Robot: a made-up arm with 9 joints. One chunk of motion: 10 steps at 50 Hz.
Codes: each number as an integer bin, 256 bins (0 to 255) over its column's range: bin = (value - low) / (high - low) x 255, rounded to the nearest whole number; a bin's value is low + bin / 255 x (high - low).
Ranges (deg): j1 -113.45..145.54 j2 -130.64..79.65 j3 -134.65..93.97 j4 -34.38..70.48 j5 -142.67..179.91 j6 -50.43..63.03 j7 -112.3..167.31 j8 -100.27..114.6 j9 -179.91..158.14
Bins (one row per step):
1: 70 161 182 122 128 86 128 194 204
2: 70 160 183 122 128 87 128 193 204
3: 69 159 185 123 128 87 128 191 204
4: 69 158 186 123 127 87 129 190 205
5: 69 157 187 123 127 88 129 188 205
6: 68 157 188 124 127 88 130 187 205
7: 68 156 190 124 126 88 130 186 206
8: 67 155 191 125 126 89 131 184 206
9: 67 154 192 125 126 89 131 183 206
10: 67 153 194 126 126 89 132 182 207
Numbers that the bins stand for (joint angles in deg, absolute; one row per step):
1: -42.35 2.13 28.52 15.79 19.25 -12.17 28.05 63.20 90.53
2: -42.35 1.31 29.42 15.79 19.25 -11.72 28.05 62.36 90.53
3: -43.37 0.48 31.21 16.20 19.25 -11.72 28.05 60.67 90.53
4: -43.37 -0.34 32.11 16.20 17.99 -11.72 29.15 59.83 91.86
5: -43.37 -1.17 33.00 16.20 17.99 -11.28 29.15 58.14 91.86
6: -44.39 -1.17 33.90 16.61 17.99 -11.28 30.25 57.30 91.86
7: -44.39 -1.99 35.69 16.61 16.72 -11.28 30.25 56.46 93.18
8: -45.40 -2.82 36.59 17.02 16.72 -10.83 31.34 54.77 93.18
9: -45.40 -3.64 37.49 17.02 16.72 -10.83 31.34 53.93 93.18
10: -45.40 -4.47 39.28 17.43 16.72 -10.83 32.44 53.09 94.51

